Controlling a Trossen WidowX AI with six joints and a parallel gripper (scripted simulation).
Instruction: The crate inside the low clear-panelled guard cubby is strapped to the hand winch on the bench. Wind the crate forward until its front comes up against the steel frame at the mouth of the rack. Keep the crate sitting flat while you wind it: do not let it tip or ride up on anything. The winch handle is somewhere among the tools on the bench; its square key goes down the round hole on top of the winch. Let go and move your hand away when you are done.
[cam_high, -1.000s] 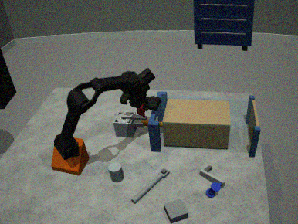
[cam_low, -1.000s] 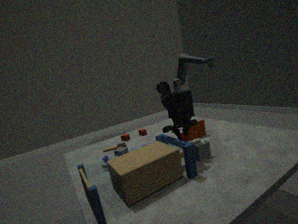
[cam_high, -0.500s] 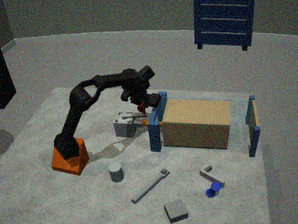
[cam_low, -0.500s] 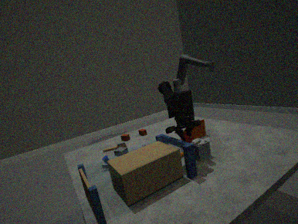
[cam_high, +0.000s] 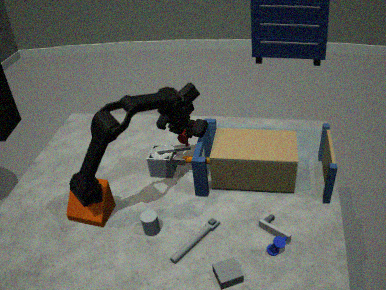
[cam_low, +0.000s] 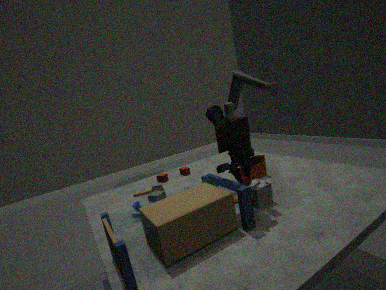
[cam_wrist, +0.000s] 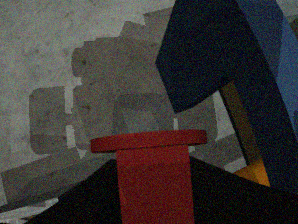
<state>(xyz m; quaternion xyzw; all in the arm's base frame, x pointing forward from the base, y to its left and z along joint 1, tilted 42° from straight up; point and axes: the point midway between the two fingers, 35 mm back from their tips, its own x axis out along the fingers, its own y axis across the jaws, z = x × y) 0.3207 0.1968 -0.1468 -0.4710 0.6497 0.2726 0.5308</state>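
My gripper tip is 4 cm past the winch handle with red knob, 2 cm to the left of it and 3 cm above it. Round my gripper tip: red handle: 1 cm behind, 2 cm to the right; blue knob: 30 cm ahead, 44 cm to the right, 10 cm below; grey winch: 12 cm behind, 4 cm to the right, 10 cm below.
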